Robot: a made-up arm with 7 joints.
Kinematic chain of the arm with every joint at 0, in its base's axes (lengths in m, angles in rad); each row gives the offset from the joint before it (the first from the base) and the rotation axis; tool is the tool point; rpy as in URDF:
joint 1: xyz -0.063 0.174 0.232 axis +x
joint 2: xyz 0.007 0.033 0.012 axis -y
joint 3: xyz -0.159 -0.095 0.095 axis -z
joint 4: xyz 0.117 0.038 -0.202 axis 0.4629 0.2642 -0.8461
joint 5: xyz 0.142 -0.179 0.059 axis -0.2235 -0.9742 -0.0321
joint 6: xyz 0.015 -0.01 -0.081 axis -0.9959 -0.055 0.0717
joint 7: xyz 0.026 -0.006 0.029 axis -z
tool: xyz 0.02 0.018 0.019 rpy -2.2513 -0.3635 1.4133
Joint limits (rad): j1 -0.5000..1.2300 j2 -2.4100..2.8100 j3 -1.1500..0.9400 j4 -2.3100..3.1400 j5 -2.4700..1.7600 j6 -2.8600..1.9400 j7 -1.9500..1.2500
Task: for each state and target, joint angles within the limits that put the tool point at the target. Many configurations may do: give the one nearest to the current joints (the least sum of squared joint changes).
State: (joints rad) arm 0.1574 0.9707 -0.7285 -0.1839 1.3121 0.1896 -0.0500
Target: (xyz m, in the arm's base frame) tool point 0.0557 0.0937 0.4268
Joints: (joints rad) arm -0.3120 1.0017 -0.1889 -0.0166 0.9800 0.0430 0.0972
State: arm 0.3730 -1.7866 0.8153 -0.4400 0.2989 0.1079 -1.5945
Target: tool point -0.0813 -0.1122 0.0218
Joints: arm 0.6559 -1.7679 0.8938 -0.4299 0.3355 0.0662 -1.5864
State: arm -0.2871 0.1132 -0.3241 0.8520 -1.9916 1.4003 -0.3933
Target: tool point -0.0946 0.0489 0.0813
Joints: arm 0.0513 0.2722 -0.1361 1.0878 -1.6962 1.2486 -0.3139
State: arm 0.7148 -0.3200 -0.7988 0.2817 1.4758 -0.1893 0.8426
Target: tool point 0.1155 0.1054 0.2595
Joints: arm 0.6365 0.1633 -0.6036 0.0139 1.5542 -0.2594 0.8664
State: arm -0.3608 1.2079 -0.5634 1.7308 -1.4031 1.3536 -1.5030
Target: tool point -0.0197 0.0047 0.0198
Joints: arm -0.5000 0.9606 -0.8109 2.2208 -0.8939 1.0845 -1.5453
